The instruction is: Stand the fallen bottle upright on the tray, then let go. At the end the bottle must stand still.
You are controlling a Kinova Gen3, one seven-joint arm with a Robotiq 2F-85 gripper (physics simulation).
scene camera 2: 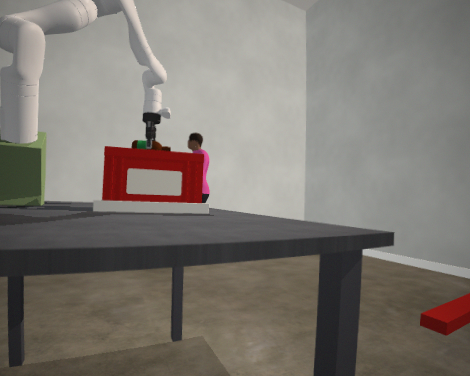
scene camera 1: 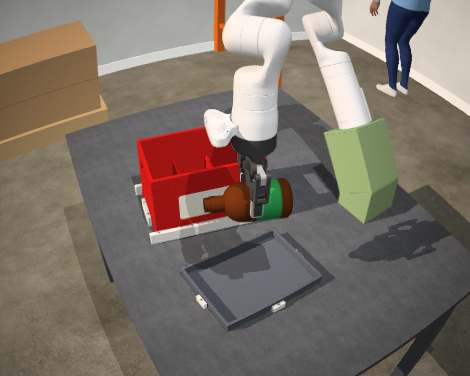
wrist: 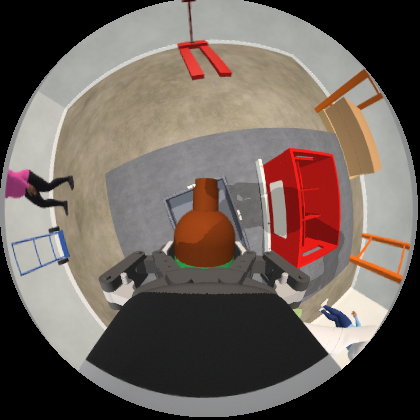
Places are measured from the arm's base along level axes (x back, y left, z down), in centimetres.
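Where they show: gripper, fingertip midpoint: (scene camera 1: 251, 202) (wrist: 203, 248); arm's base, origin of the base link: (scene camera 2: 20, 137) (scene camera 1: 354, 125).
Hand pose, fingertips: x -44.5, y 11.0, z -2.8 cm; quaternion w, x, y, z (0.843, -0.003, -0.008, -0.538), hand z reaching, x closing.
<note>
Each offset is from my fingertips to the top centre of the thing.
The brown bottle @(dz -4.0, dx -0.7, dy -0.3 cm) (scene camera 1: 237, 201) (scene camera 2: 158, 145) (wrist: 205, 232) with a green band lies level in the air, neck to the left in scene camera 1. My gripper (scene camera 1: 257, 205) (scene camera 2: 149, 144) (wrist: 203, 248) points down and is shut on the bottle's body, one finger on each side. The far finger is hidden behind the bottle in scene camera 1. The grey tray @(dz +21.2, dx +1.8, dy -0.2 cm) (scene camera 1: 285, 285) (wrist: 184, 204) lies on the table, below and in front of the bottle in scene camera 1. The tray does not show in scene camera 2.
A red crate @(dz +6.2, dx +7.1, dy -28.6 cm) (scene camera 1: 167, 210) (scene camera 2: 115, 175) (wrist: 295, 242) with dividers stands beside the held bottle, behind the tray in scene camera 1. A white rail (scene camera 1: 190, 233) (scene camera 2: 150, 206) runs along its foot. The green arm base (scene camera 1: 355, 170) (scene camera 2: 20, 175) stands on the table.
</note>
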